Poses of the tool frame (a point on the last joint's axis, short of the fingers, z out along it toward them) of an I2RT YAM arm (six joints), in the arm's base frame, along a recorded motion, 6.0 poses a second.
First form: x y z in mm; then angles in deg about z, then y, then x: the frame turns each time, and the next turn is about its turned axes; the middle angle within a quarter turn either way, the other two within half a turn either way.
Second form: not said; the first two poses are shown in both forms.
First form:
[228 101 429 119.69 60.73 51.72]
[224 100 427 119.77 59.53 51.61]
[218 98 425 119.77 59.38 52.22]
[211 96 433 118.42 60.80 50.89]
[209 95 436 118.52 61.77 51.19]
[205 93 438 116.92 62.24 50.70]
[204 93 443 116.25 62.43 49.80]
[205 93 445 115.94 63.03 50.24]
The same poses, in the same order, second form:
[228 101 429 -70.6 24.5 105.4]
[224 100 427 -69.8 24.5 106.1]
[218 98 425 -69.8 25.1 106.2]
[211 96 433 -70.2 24.9 104.8]
[209 95 436 -70.9 24.9 104.4]
[205 93 438 -70.9 25.9 103.6]
[204 93 443 -70.7 25.6 103.1]
[205 93 445 -71.1 26.2 102.8]

